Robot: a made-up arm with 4 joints.
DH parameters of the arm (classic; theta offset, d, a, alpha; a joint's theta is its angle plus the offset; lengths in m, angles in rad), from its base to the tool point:
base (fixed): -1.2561 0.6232 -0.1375 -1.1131
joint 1: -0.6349 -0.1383 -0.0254 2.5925
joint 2: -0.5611 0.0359 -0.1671 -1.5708
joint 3: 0 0.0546 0.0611 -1.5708
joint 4: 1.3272 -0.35 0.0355 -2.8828
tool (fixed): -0.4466 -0.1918 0 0
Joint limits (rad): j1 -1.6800..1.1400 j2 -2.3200..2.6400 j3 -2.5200..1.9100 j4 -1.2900..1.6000
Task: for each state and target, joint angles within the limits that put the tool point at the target. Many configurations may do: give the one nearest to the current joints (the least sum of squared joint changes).
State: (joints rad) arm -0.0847 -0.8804 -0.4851 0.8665
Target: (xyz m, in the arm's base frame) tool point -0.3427 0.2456 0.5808
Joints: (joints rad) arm -0.4675 -1.0153 0.0029 1.5526
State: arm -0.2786 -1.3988 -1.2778 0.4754
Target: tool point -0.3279 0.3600 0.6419
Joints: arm -0.6807 -1.1967 -1.0353 0.6999
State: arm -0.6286 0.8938 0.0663 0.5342
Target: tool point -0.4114 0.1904 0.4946
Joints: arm 0.3149 0.9792 -0.3943 0.3653
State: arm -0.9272 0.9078 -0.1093 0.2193
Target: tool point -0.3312 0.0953 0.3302
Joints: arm -0.8275 1.3524 -0.4900 0.2980
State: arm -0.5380 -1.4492 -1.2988 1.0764
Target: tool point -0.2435 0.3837 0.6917
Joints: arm -0.9488 -1.4659 -1.4282 1.5287
